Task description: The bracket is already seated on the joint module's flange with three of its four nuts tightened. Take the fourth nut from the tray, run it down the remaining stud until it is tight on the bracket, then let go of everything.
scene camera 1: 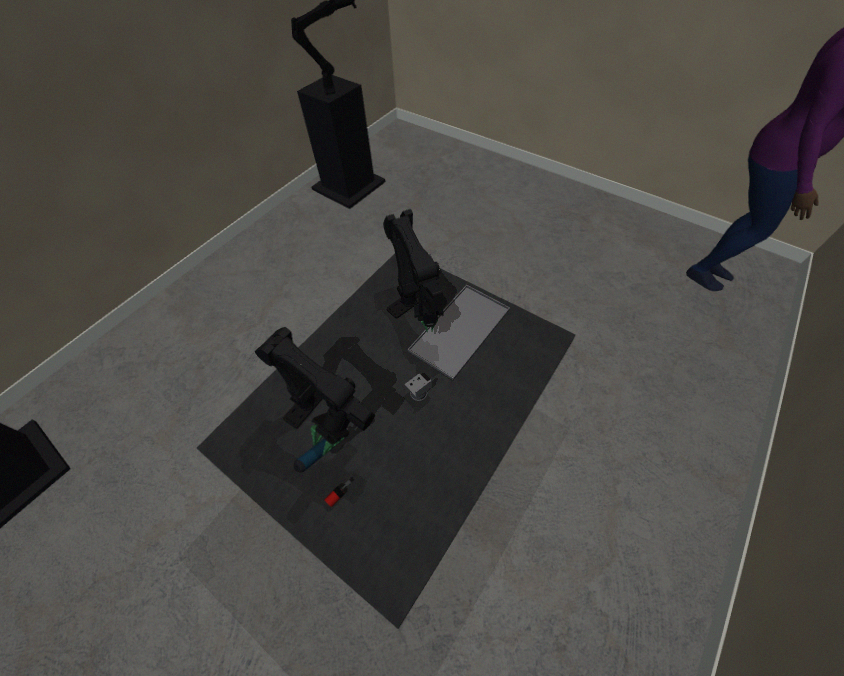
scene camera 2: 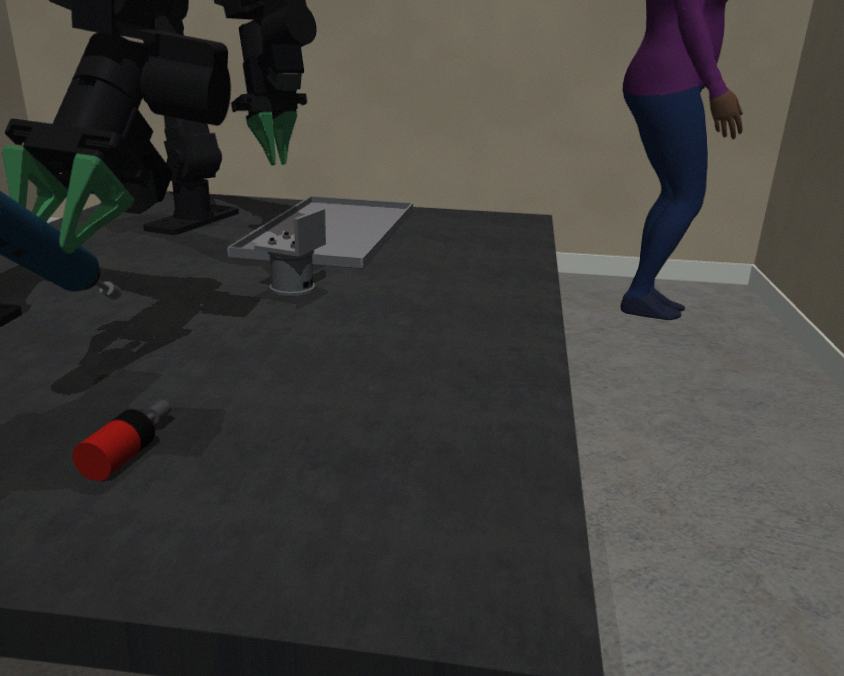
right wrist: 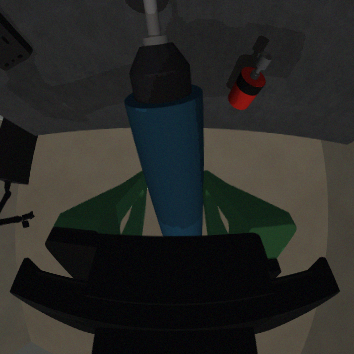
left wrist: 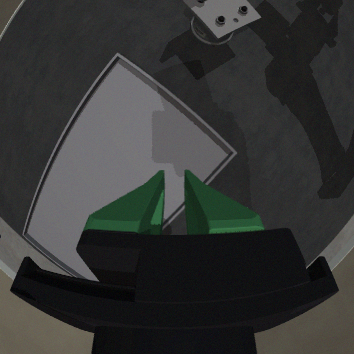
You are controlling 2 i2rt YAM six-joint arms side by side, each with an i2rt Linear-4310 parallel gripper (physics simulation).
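Frame: origin at the left arm's base, x down, y ahead, z right, level; centimetres.
Seen in the pictures: left gripper, fingertip midpoint: [scene camera 1: 429, 331] [scene camera 2: 278, 164] [left wrist: 173, 177]; right gripper, fingertip midpoint: [scene camera 1: 319, 449] [scene camera 2: 41, 247] [right wrist: 174, 177]; left arm's base, origin of the base link: [scene camera 1: 408, 301] [scene camera 2: 194, 221]; right arm's base, origin of the base link: [scene camera 1: 308, 403].
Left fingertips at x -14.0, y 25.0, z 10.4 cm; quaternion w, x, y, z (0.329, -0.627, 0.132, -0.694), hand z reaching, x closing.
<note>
Offsets run from my left fingertips to a thing's top centre. Level surfaces: height alone.
The grey bracket [scene camera 1: 417, 383] [scene camera 2: 310, 233] [left wrist: 220, 31] sits on the round joint module @(dx +6.6, dy +10.8, dz +15.7 cm) [scene camera 2: 290, 272]. Several dark nuts or stud ends show on its plate. The flat tray @(dx +12.4, dy +0.9, dz -16.1 cm) [scene camera 1: 479, 323] [scene camera 2: 380, 225] [left wrist: 100, 145] lies behind it in scene camera 2; no loose nut shows in it in the left wrist view. My left gripper [scene camera 1: 427, 326] [scene camera 2: 279, 163] [left wrist: 173, 177] is shut and empty, high above the tray. My right gripper [scene camera 1: 326, 442] [scene camera 2: 49, 235] [right wrist: 174, 177] is shut on a blue driver [scene camera 1: 309, 456] [scene camera 2: 70, 271] [right wrist: 167, 135], held tilted above the table. The driver's far tip is cut off in the right wrist view.
A red-handled tool @(dx +10.6, dy +20.4, dz +58.8 cm) [scene camera 1: 332, 497] [scene camera 2: 109, 447] [right wrist: 245, 92] with a black band lies on the dark table @(dx +14.0 cm) [scene camera 1: 422, 485] [scene camera 2: 394, 450], towards the viewer from the blue driver in scene camera 2. A person [scene camera 1: 789, 140] [scene camera 2: 672, 133] stands beyond the table. A black pedestal [scene camera 1: 338, 137] carries another arm.
</note>
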